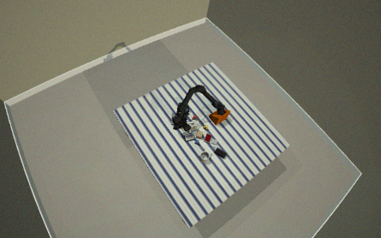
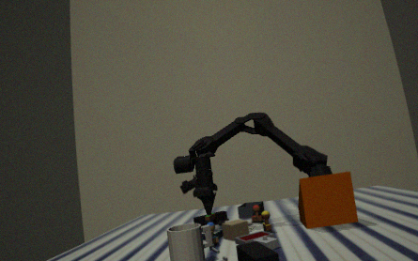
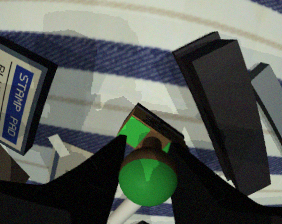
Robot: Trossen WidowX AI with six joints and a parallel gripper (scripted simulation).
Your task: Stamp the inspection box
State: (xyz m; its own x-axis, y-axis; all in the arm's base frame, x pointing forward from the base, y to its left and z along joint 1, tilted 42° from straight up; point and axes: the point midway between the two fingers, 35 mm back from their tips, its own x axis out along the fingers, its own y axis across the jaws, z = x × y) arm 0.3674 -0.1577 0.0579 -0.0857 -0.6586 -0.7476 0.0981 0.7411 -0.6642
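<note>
The red ink pad is 13 cm behind my gripper tip, 24 cm to the left of it and 5 cm below it. From my gripper tip the other things lie so: red-knobbed stamp 17 cm behind, 3 cm below; white card 9 cm behind, 7 cm to the left, 6 cm below; stamp with green knob 1 cm below.
</note>
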